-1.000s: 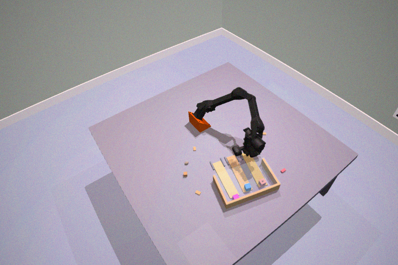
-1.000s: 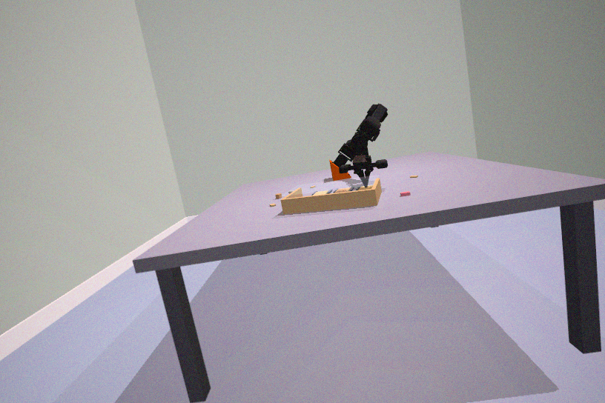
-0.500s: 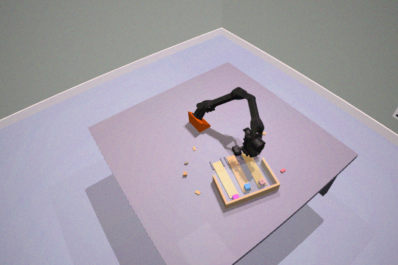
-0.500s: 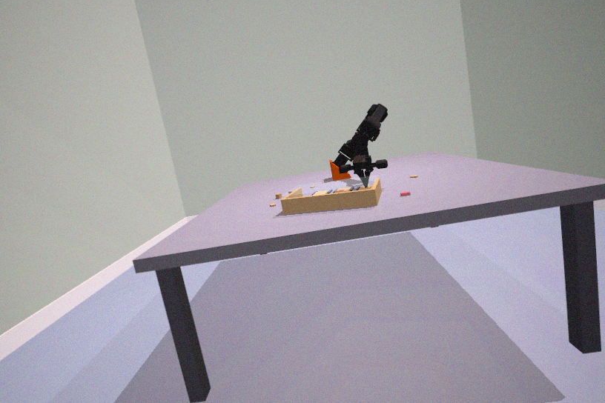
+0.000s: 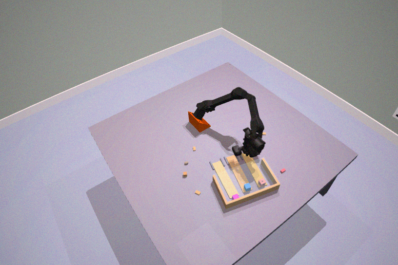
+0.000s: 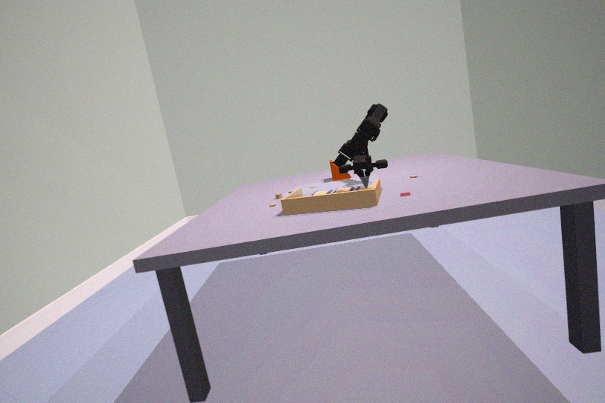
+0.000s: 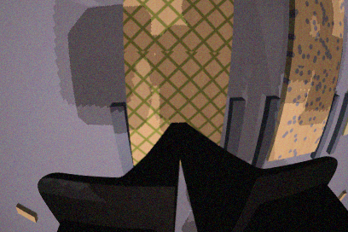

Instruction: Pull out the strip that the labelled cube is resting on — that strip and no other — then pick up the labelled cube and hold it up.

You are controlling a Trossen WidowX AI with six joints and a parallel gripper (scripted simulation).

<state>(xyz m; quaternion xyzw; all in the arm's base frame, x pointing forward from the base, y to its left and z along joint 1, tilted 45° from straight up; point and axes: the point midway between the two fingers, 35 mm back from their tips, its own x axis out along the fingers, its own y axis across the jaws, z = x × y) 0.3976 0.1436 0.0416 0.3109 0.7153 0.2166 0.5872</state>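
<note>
My gripper tip is 21 cm short of the cube, 4 cm to the left of it and 2 cm below it. The rest, counted from my gripper tip: red piece 20 cm ahead, 12 cm to the left.
</note>
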